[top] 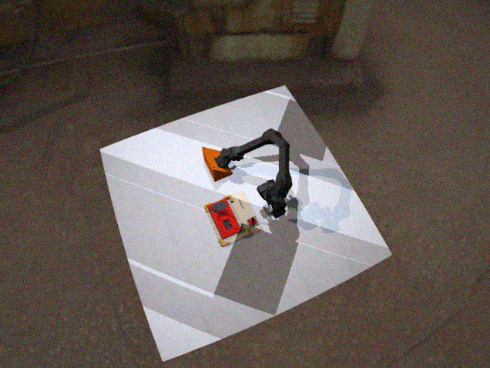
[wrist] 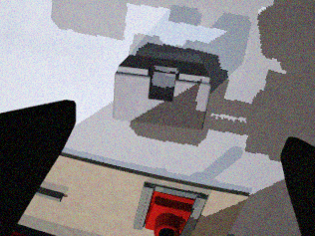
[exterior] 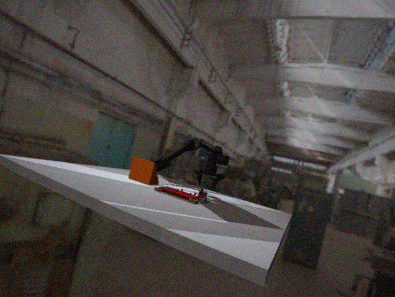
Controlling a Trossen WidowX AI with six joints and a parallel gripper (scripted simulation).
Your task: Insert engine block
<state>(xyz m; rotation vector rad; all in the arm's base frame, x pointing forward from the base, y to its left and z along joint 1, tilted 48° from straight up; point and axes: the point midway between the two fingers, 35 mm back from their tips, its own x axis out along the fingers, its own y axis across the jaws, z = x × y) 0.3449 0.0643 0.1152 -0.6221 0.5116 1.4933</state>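
Now: gripper tip 1 cm past the grey engine block and 4 cm above it.
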